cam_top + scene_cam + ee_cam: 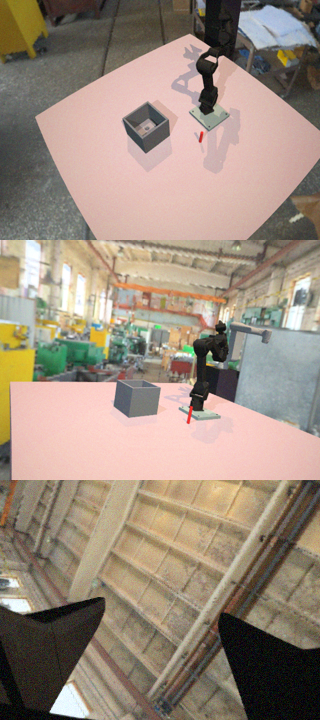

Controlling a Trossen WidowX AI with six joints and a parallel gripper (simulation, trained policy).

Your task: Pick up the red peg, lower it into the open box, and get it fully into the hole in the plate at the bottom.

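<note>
The red peg is 470 mm below my gripper tip, 370 mm to the left of it and 350 mm ahead of it.
</note>
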